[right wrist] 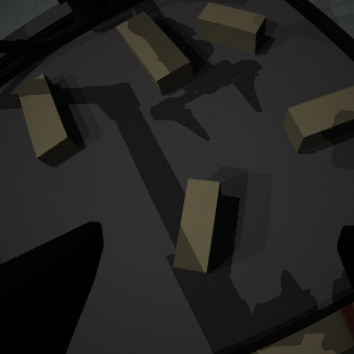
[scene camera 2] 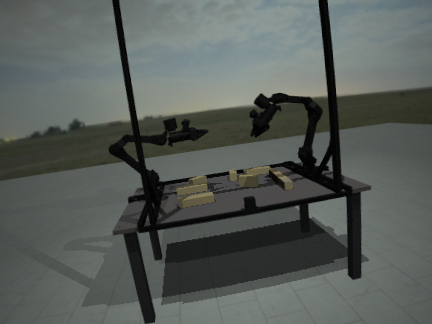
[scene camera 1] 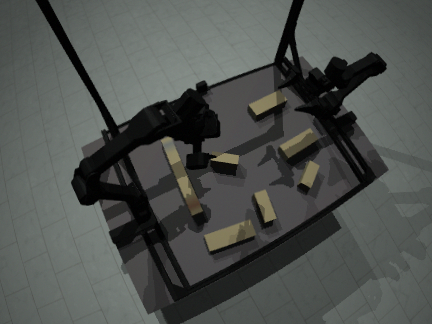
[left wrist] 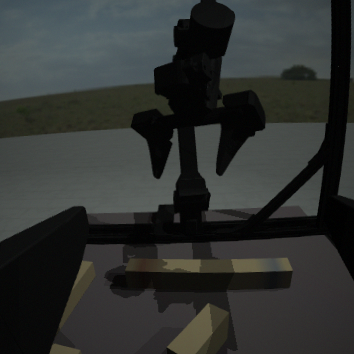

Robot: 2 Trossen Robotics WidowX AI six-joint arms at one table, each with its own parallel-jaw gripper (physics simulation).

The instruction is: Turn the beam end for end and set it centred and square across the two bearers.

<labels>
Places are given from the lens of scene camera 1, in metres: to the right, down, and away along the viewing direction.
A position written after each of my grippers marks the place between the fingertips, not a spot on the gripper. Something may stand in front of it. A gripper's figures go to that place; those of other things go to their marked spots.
my left gripper (scene camera 1: 286,98): 0.22, -0.20, 0.77
my right gripper (scene camera 1: 215,142): 0.00, -0.06, 0.79
</labels>
